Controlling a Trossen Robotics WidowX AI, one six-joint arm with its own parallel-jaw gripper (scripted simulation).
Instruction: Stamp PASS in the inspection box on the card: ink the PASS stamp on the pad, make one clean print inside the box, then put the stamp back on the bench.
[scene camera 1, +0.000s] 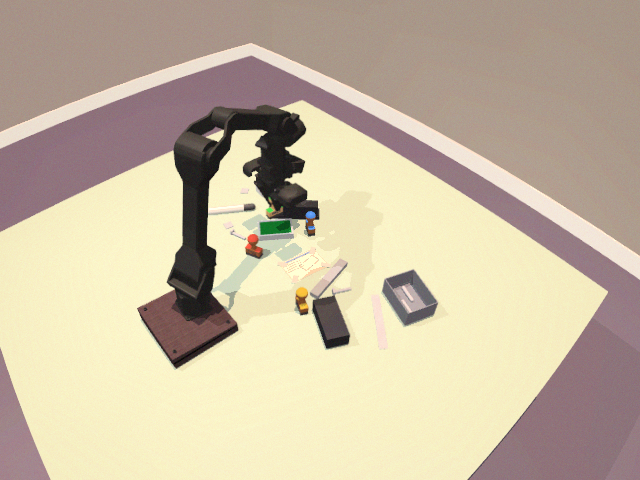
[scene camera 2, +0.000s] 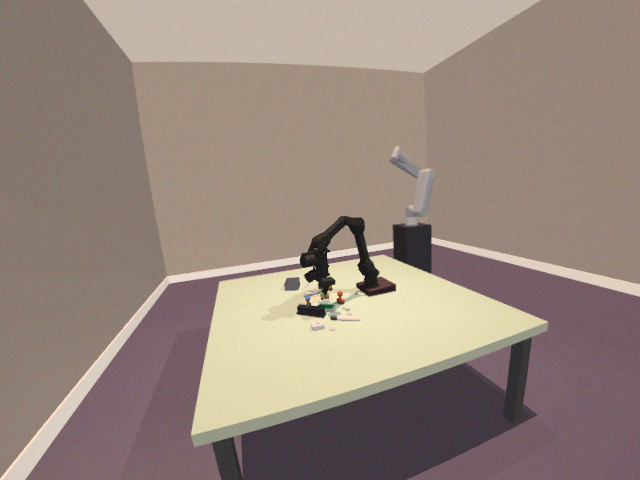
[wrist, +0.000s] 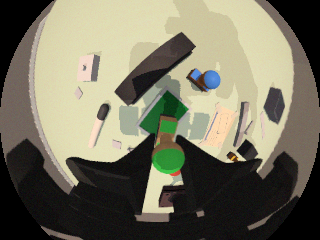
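The gripper (scene camera 1: 274, 207) is in sight, and the wrist view offers the gripper (wrist: 165, 137) too. The scene also has a green-knobbed stamp (wrist: 167, 156) and a card (wrist: 221, 122), along with a grey tray (scene camera 1: 411, 299).
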